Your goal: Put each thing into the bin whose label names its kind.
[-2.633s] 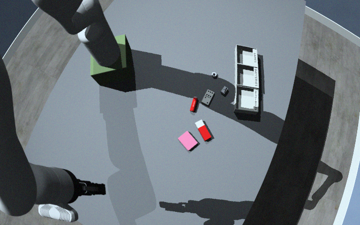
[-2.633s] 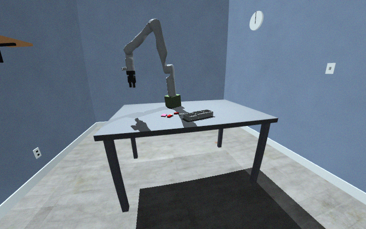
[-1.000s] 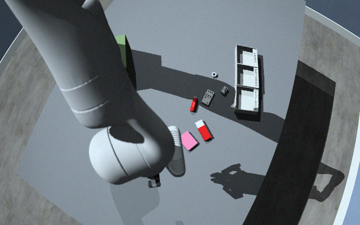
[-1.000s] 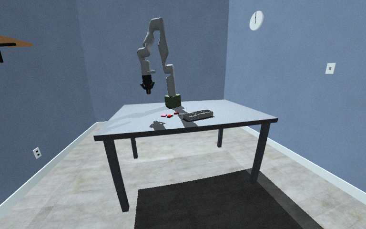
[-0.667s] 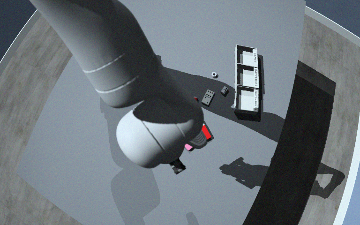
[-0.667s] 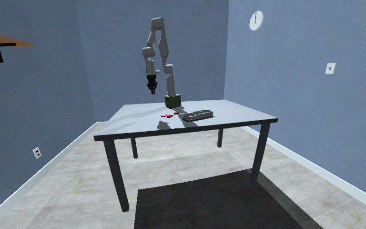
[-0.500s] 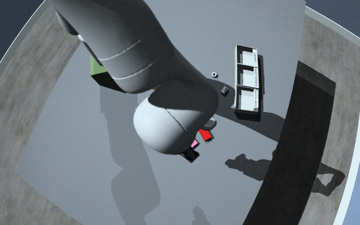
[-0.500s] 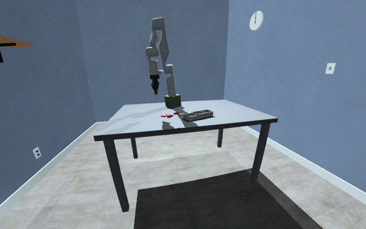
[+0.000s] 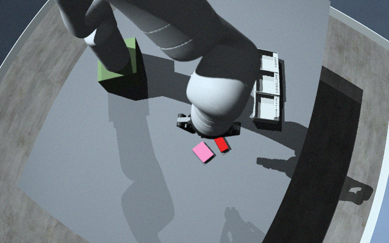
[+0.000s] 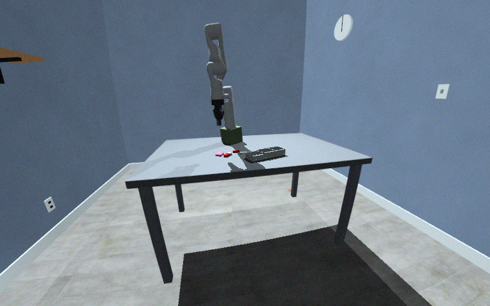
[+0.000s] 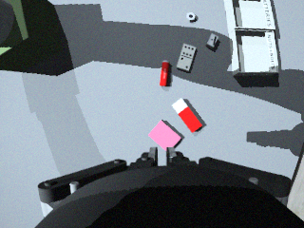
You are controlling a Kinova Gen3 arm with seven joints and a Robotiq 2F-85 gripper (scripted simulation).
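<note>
Right now my hand is 5 cm short of the bin row, 29 cm to the right of it and 19 cm above it. The rest, counted from my hand: red battery 5 cm behind, 10 cm to the left, 20 cm below; then red-and-white eraser 1 cm ahead, 5 cm to the left, 20 cm below; then pink block 1 cm to the right, 21 cm below.
</note>
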